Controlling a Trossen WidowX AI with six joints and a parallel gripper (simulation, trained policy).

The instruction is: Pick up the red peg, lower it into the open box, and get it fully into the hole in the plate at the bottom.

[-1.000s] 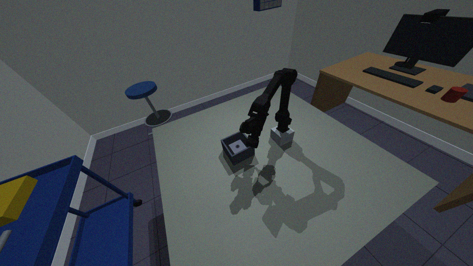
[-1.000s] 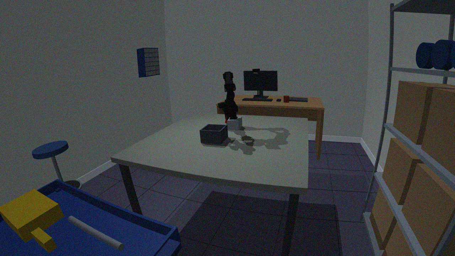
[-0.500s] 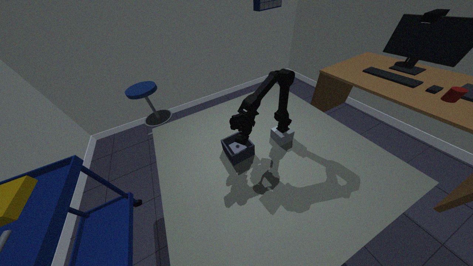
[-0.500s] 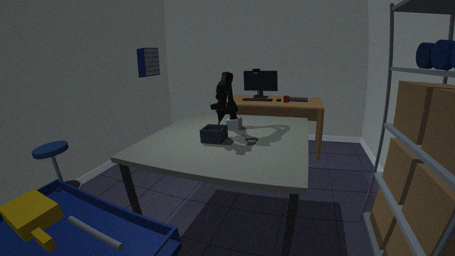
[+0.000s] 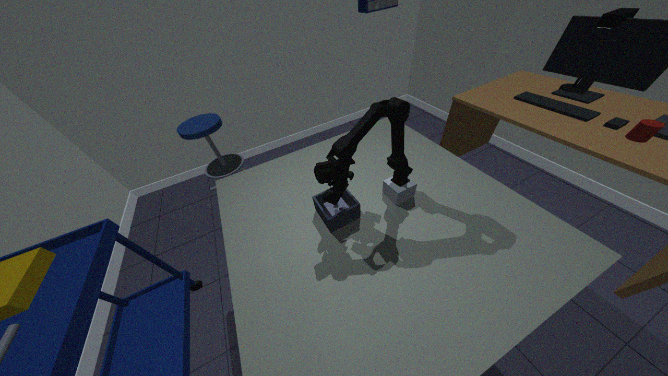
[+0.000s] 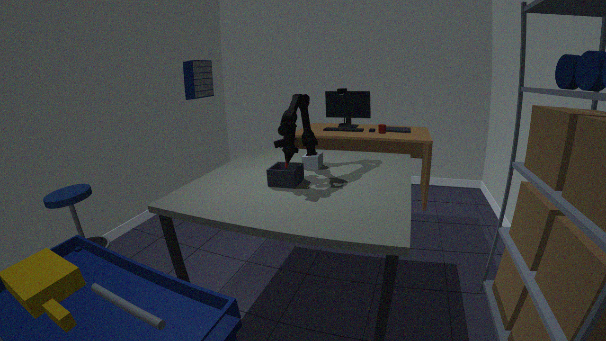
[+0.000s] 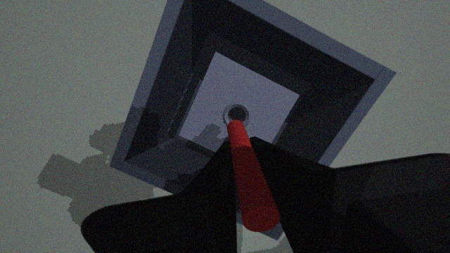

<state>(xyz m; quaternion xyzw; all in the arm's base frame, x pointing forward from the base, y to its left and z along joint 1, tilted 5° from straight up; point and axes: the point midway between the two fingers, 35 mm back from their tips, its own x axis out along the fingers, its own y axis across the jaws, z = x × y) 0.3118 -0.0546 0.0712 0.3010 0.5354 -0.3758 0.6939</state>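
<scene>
Now: the red peg 1 cm above my gripper tip. Round my gripper tip: dark box 9 cm below, 1 cm to the right; then pale plate 7 cm below, 1 cm to the right.
</scene>
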